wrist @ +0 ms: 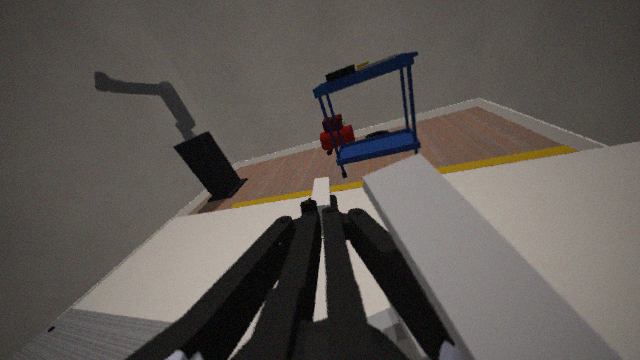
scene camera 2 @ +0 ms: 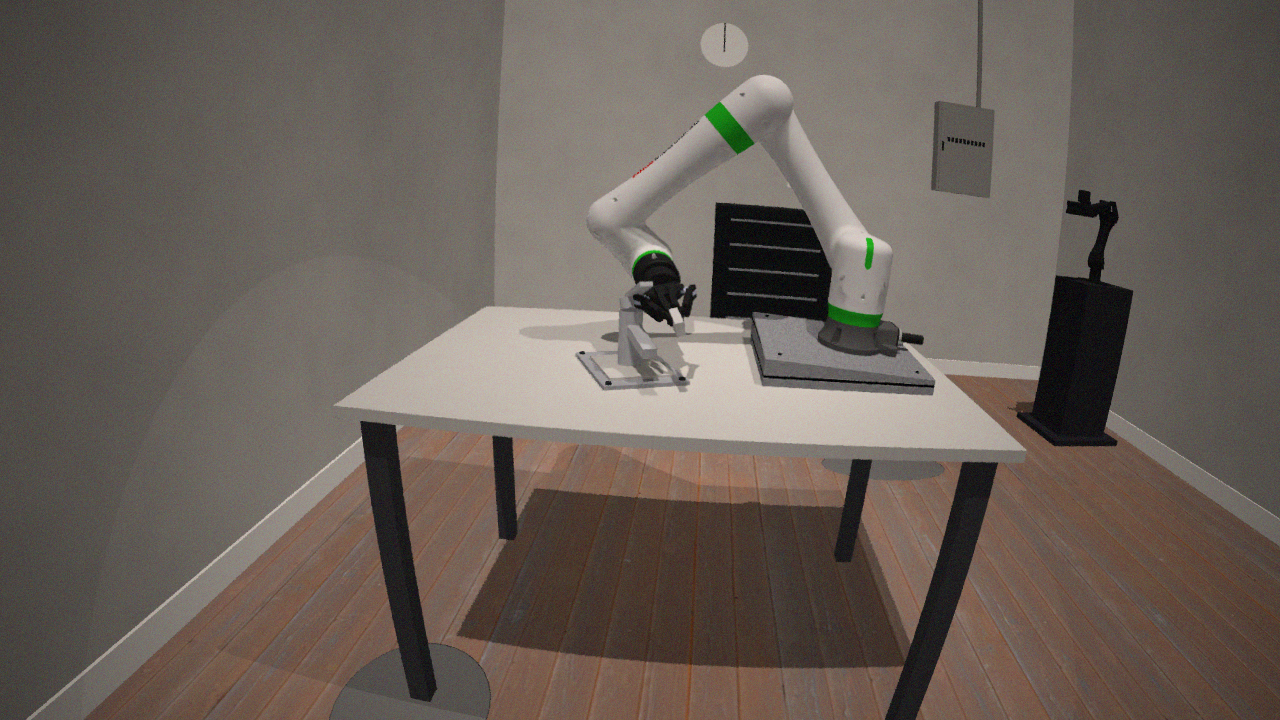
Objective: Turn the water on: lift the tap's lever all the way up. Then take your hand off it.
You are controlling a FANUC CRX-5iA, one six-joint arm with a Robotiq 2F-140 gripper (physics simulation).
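Where they show: gripper, fingertip midpoint: [wrist: 323,189] [scene camera 2: 680,330]; arm's base, link origin: [scene camera 2: 849,345].
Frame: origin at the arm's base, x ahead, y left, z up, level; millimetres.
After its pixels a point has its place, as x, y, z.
Observation:
The grey tap [scene camera 2: 630,333] {481, 144, 34} stands on a flat frame base [scene camera 2: 591,368] {557, 128, -45}, its spout [scene camera 2: 640,342] {459, 192, 30} sloping down toward the front right. A grey part at the tap's top reaches right, partly hidden by my gripper; the lever's exact angle cannot be made out. My gripper [scene camera 2: 678,320] {388, 273, 76} [wrist: 323,189] {388, 273, 76} is shut and empty, pointing down beside the upper part of the tap, on its right in the scene view. In the wrist view a long pale grey bar [wrist: 480,255] {469, 147, 128} of the tap runs close along the right side of the fingers. Contact between them cannot be told.
The white table [scene camera 2: 501,407] {685, 360, -53} [wrist: 215,235] {53, 361, -53} carries the tap and, at the right, the arm's grey mounting plate [scene camera 2: 805,365] {136, 170, -5}. Beyond the table in the wrist view stand a blue cart [wrist: 377,148] and a black pedestal [wrist: 207,165] with a small arm.

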